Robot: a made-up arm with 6 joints.
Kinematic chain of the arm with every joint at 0, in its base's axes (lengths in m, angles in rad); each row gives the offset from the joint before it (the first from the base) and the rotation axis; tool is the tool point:
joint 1: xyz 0 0 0.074 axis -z
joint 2: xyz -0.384 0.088 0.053 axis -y
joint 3: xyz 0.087 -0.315 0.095 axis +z
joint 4: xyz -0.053 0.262 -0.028 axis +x
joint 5: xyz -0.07 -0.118 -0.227 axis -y
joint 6: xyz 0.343 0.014 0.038 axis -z
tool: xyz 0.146 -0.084 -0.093
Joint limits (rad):
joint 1: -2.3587..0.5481
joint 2: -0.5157..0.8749
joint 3: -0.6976..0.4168
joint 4: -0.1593..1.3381
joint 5: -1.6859..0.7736
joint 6: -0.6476..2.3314
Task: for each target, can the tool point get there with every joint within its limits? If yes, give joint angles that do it. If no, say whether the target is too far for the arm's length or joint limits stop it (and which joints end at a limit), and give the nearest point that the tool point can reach.
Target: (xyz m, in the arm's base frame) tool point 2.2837 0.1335 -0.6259
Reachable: no: too far | nearest point 0.7998 -0.2602 -0.3210 | short by 1.565 m
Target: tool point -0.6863 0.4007 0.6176
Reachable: no: joint limits stop it (at a limit: joint 2, joint 3, joint 4, joint 6) | nearest point -0.5312 0.3101 0.4704 | short by 0.232 m
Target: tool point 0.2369 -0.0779 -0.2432
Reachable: yes | joints -1.2489 -0.3661 -0.5888 0.6642 0.2111 0.1837
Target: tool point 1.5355 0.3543 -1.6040
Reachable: no: too far | nearest point 0.6268 -0.1378 -0.4728 | short by 1.532 m
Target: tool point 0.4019 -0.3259 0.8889
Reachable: no: joint limits stop it (at a limit: joint 2, joint 3, joint 4, joint 5) | nearest point 0.2902 -0.2354 0.5555 | short by 0.363 m
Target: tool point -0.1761 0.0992 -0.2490
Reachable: yes | joints 0.1486 -0.3507 0.0025 0.9781 0.1569 1.0377
